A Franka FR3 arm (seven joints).
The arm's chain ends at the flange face. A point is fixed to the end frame.
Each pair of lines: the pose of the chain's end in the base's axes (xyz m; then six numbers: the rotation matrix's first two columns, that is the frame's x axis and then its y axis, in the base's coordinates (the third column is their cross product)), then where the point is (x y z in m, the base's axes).
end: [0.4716 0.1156 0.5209 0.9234 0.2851 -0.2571 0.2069 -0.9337 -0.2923]
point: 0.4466 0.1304 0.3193
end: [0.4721 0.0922 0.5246 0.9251 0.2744 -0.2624 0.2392 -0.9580 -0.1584]
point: 0.4541 0.0794 0.3221
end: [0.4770 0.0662 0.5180 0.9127 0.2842 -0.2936 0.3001 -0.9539 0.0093]
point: 0.4645 0.0184 0.3204
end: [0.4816 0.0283 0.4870 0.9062 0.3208 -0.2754 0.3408 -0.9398 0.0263]
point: 0.4758 -0.0219 0.2897
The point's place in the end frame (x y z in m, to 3 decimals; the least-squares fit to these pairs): 0.033 0.040 0.197
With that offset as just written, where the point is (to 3 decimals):
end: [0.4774 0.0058 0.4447 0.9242 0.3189 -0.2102 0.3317 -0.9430 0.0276]
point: 0.484 -0.040 0.246
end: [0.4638 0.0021 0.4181 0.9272 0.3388 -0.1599 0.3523 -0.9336 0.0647]
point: 0.483 -0.047 0.221
